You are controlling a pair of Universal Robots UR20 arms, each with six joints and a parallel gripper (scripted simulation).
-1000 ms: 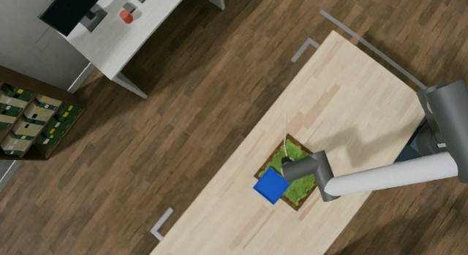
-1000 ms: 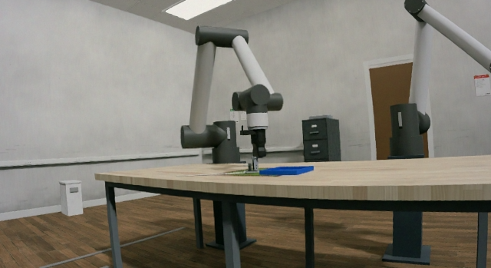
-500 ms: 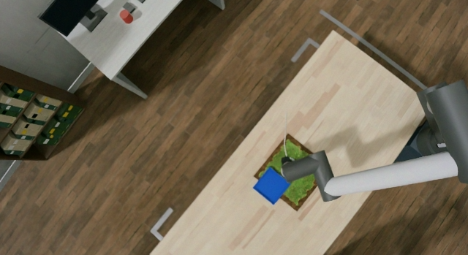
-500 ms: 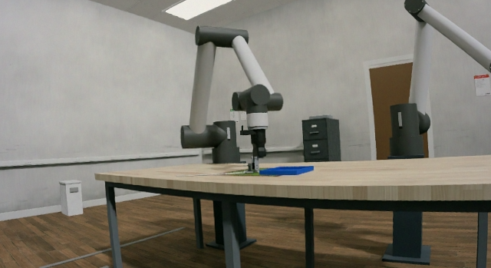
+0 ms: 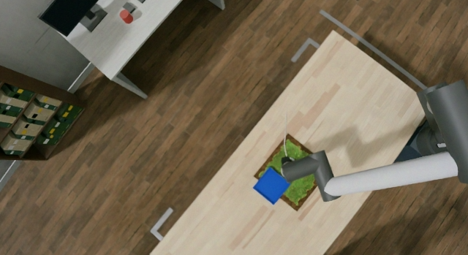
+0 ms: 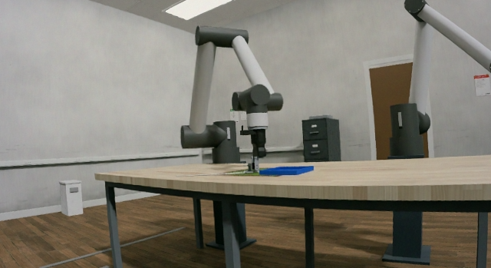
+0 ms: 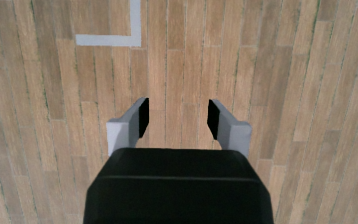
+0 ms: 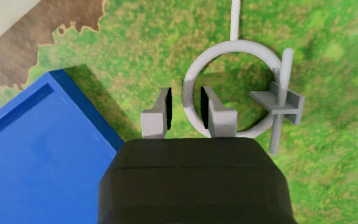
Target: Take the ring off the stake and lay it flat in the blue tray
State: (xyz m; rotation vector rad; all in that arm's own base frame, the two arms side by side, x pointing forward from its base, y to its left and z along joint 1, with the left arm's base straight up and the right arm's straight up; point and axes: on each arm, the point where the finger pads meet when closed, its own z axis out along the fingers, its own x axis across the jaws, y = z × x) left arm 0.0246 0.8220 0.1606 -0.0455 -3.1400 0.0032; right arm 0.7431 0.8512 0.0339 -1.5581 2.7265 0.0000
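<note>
My right hand is 30 mm past the grey ring, 30 mm to the left of it and 30 mm above it. The rest, counted from my right hand: grey stake 50 mm behind, 50 mm to the right, 10 mm below; green mat 70 mm behind, 10 mm to the left, 50 mm below; blue tray 10 mm ahead, 170 mm to the left, 30 mm below.
</note>
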